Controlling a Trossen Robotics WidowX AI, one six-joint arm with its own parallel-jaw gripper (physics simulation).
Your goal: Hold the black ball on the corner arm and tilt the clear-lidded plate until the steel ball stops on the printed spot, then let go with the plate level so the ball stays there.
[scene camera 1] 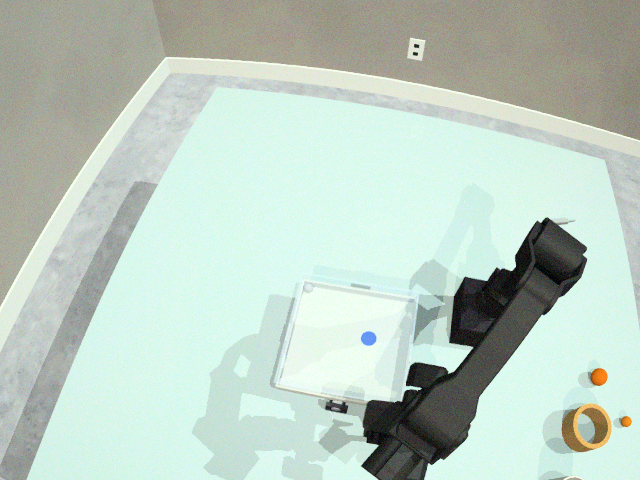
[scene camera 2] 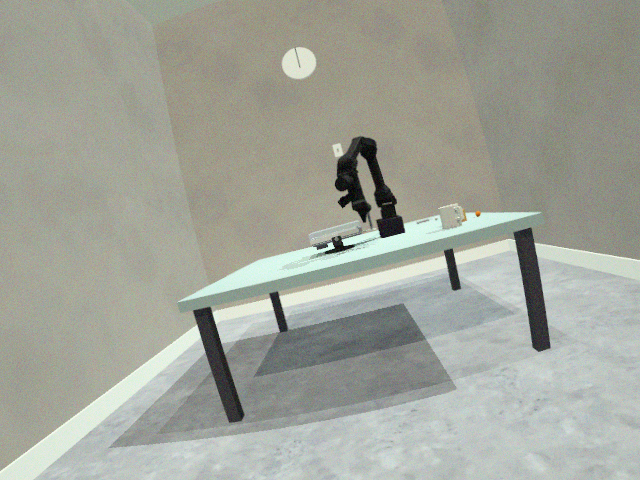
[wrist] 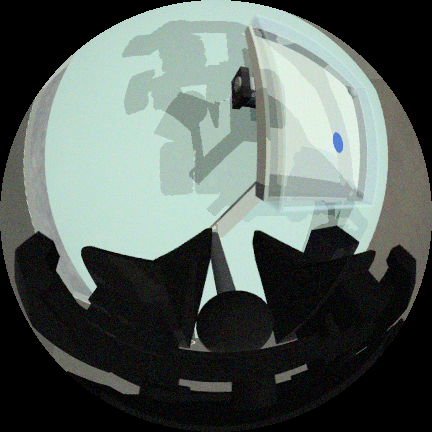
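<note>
The clear-lidded plate [scene camera 1: 320, 356] [scene camera 2: 336, 232] [wrist: 261, 125] sits on its stand; its exact tilt is hard to judge. The steel ball [scene camera 1: 308, 287] [wrist: 353, 91] is in the plate's far left corner in scene camera 1, well away from the blue printed spot [scene camera 1: 368, 338] [wrist: 338, 142]. A pale corner arm [wrist: 240, 210] runs out from the near corner to a dark stem [wrist: 223, 270] with the black ball [wrist: 235, 321] on it. My gripper [wrist: 232, 235] [scene camera 2: 363, 214] is shut on the black ball, which sits between its fingers. In scene camera 1 my arm hides the ball.
A black bracket with a small round gauge [scene camera 1: 337, 407] [wrist: 241, 89] is on the plate's near side. The arm's base [scene camera 1: 467, 315] [scene camera 2: 390, 226] stands right of the plate. Farther right are an orange ball [scene camera 1: 599, 376] [scene camera 2: 477, 213], a smaller one [scene camera 1: 626, 421], a wooden ring [scene camera 1: 569, 432] and a white mug [scene camera 2: 450, 217].
</note>
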